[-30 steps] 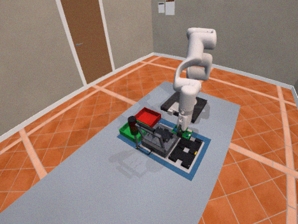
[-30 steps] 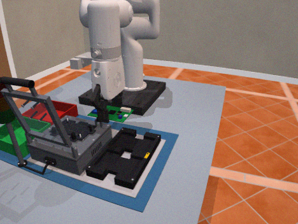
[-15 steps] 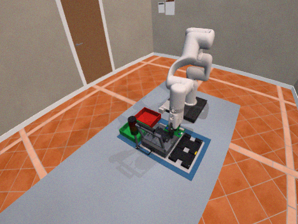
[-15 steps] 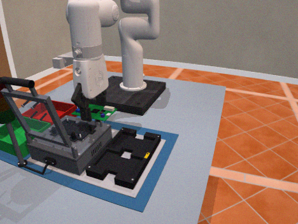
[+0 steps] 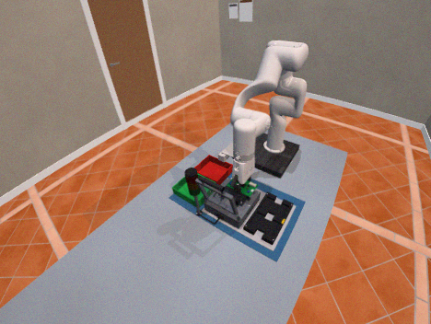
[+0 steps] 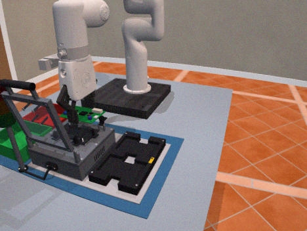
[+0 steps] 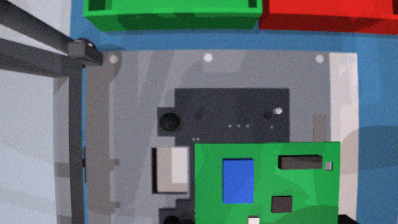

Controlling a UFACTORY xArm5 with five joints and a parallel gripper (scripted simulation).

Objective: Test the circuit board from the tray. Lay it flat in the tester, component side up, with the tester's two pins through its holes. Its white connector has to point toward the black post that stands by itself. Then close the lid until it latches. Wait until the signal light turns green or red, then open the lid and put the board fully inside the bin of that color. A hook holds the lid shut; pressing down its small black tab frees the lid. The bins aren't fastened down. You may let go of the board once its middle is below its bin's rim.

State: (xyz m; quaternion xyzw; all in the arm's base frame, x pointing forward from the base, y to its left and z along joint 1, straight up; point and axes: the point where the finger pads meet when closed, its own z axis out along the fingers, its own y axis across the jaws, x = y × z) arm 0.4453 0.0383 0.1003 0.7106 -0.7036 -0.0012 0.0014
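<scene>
Right now my hand is 50 mm past the black catch, 50 mm above it and 30 mm to the right of it. Also, from my hand: green circuit board right at my hand; green bin 230 mm to the right, 120 mm below, 60 mm ahead; clear lid 140 mm ahead, 50 mm above, 30 mm to the right.
</scene>
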